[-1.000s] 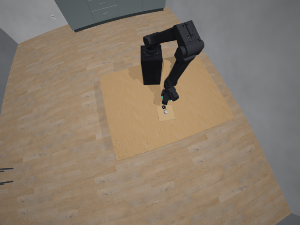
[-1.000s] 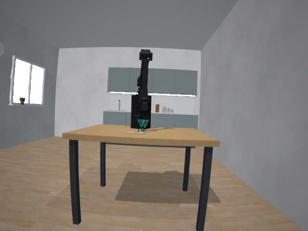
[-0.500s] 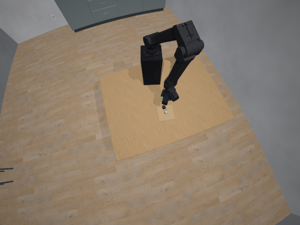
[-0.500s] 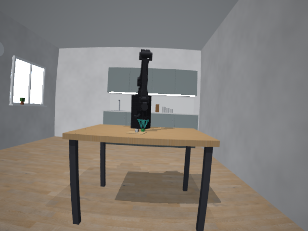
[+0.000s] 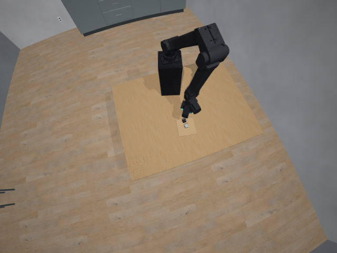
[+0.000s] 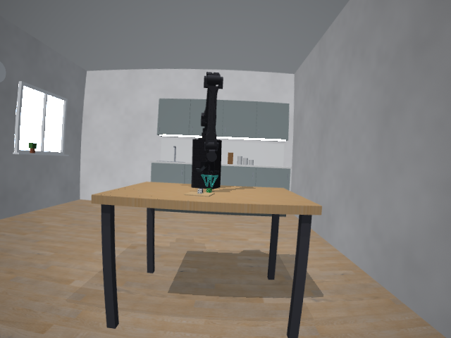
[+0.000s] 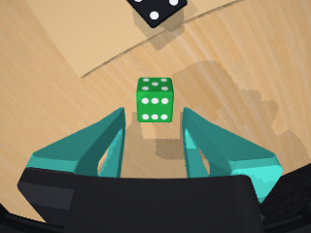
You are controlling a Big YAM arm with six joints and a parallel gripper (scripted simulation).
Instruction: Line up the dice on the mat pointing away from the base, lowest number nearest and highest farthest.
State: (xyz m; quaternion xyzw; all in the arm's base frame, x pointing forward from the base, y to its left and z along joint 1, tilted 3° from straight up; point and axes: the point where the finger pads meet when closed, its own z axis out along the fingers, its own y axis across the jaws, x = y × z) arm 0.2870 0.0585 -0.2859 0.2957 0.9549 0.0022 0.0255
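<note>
Now: the green die 3 cm below my hand. From my hand the other things lie so: mat (11 cm ahead, 4 cm to the right, 4 cm below); white die (11 cm ahead, 4 cm to the right, 2 cm below); black die (6 cm ahead, 4 cm to the right, 2 cm below).
</note>
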